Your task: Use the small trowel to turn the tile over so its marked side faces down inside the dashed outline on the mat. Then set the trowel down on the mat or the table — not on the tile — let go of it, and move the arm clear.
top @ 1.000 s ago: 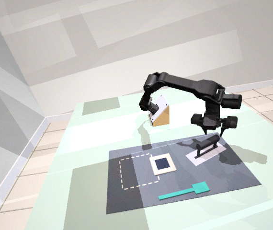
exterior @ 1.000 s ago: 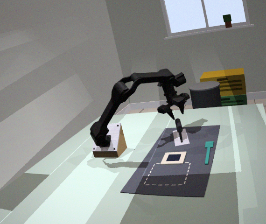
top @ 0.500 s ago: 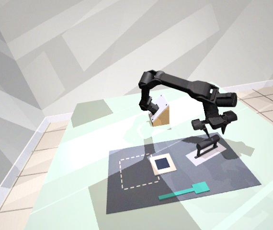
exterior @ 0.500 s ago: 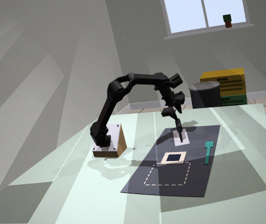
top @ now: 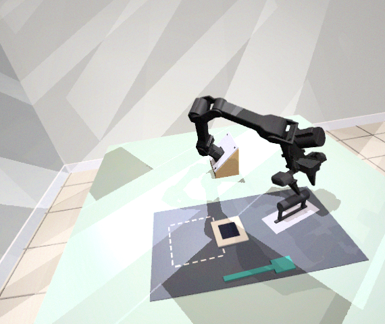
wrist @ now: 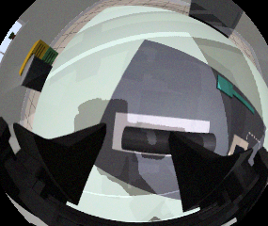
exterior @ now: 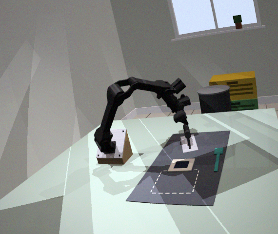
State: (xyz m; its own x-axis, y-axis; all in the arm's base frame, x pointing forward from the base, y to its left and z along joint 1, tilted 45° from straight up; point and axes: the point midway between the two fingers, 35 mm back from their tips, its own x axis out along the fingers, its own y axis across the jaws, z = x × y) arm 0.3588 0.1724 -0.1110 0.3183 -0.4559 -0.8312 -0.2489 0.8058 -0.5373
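The dark mat lies 230 mm to the right of my gripper tip, 130 mm below it and 30 mm ahead of it. Also, from my gripper tip: teal trowel 220 mm to the right, 170 mm ahead, 100 mm below; then tile 280 mm to the right, 100 mm below, 10 mm ahead.
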